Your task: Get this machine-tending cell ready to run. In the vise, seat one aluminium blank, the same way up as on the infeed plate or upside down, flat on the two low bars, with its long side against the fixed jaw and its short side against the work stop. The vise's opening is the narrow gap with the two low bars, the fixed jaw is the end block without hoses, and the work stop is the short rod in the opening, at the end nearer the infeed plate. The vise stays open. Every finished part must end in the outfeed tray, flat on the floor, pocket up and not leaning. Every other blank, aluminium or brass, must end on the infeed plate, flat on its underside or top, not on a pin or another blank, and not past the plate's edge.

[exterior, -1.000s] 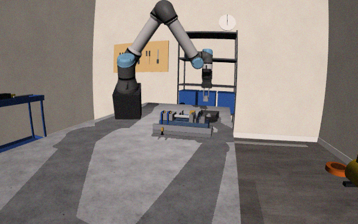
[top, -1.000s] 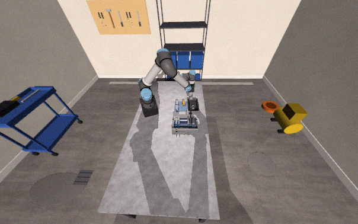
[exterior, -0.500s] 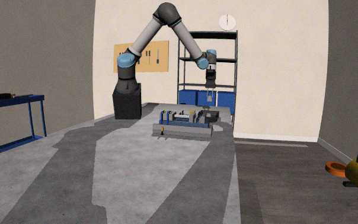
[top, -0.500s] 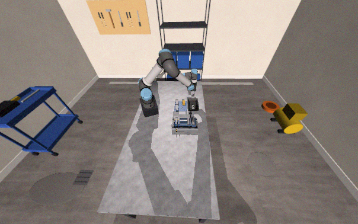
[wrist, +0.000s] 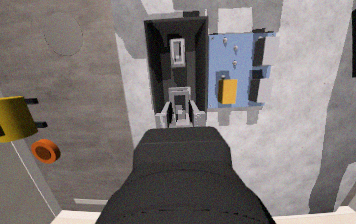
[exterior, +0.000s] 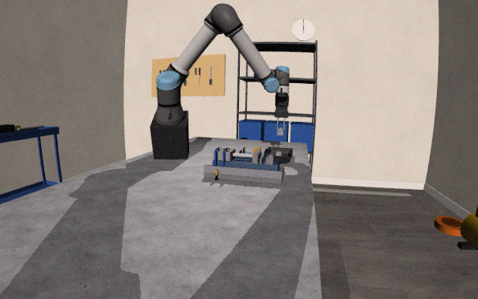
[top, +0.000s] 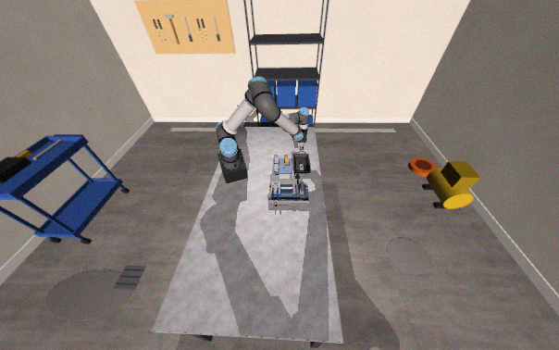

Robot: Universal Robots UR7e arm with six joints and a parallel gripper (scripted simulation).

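Right now the brass blank is 12 cm behind my hand, 2 cm to the right of it and 14 cm below it. Also, from my hand: vise: 8 cm behind, 38 cm to the right, 13 cm below.
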